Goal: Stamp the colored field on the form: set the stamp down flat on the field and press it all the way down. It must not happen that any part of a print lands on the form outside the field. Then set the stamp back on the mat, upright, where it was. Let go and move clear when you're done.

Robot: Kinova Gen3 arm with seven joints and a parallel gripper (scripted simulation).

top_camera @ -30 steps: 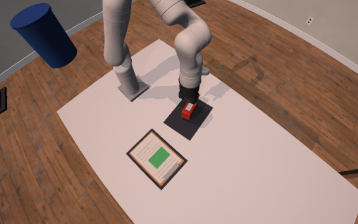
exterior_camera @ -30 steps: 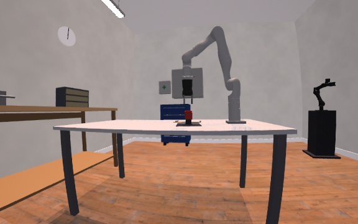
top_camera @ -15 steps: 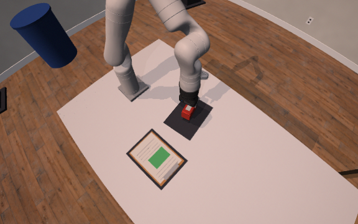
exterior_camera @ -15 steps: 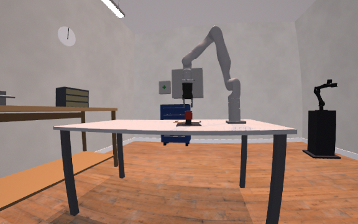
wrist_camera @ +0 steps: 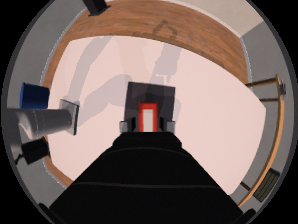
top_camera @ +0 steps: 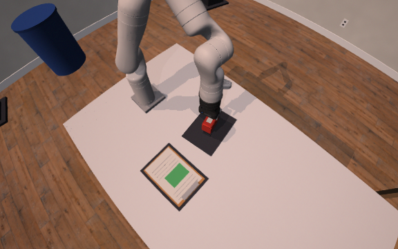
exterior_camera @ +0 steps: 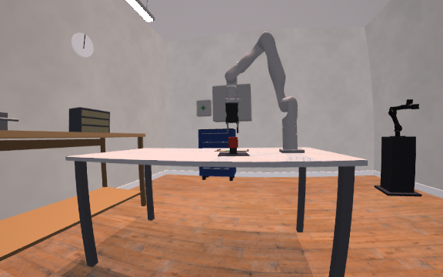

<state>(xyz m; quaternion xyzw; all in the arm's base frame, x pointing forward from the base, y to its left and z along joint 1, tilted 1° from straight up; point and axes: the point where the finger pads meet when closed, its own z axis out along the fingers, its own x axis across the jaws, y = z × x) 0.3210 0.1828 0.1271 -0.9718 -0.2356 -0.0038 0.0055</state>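
My hand is 90 mm above the red stamp. Also, from my hand: dark mat: 140 mm below; then form: 110 mm ahead, 260 mm to the right, 140 mm below.
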